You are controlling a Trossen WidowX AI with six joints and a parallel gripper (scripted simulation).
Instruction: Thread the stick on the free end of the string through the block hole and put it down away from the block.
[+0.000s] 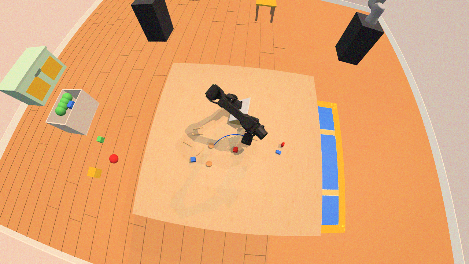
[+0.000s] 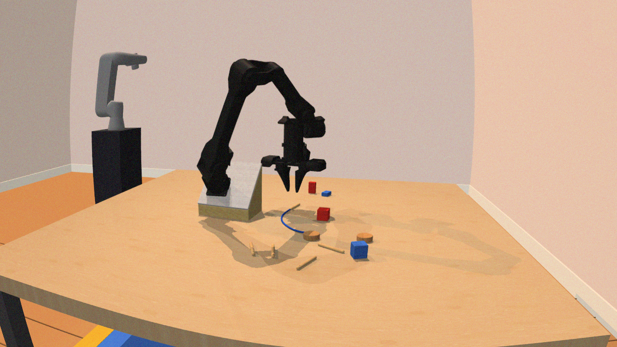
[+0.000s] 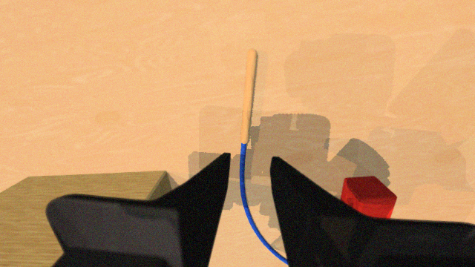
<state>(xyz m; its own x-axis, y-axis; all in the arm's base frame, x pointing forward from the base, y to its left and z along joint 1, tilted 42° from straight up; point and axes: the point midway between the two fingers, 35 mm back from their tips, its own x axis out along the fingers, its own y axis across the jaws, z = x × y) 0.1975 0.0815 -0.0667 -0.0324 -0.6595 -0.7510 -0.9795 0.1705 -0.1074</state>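
Now: gripper tip 50 mm above the thin wooden stick and 10 mm to the right of it. From my gripper tip the other things lie so: red cube: 100 mm ahead, 80 mm to the right, 40 mm below; then small red block: 240 mm to the left, 40 mm below, 20 mm ahead; then small blue piece: 220 mm to the left, 70 mm ahead, 50 mm below.
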